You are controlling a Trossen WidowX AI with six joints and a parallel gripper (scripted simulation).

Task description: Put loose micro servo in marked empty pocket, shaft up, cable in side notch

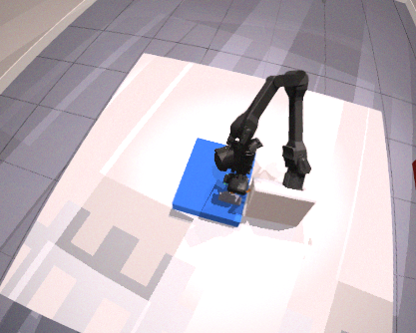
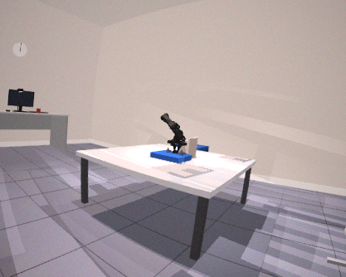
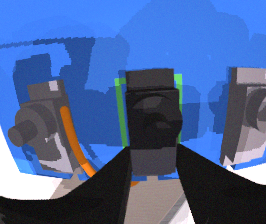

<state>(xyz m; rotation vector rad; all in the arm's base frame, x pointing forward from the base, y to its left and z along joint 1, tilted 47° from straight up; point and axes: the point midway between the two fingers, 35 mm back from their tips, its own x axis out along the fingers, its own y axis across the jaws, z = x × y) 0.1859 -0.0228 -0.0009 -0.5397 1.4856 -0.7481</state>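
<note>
Now: gripper tip 12 cm short of the blue deck, 3 cm above it and 1 cm to the left of it.
</note>
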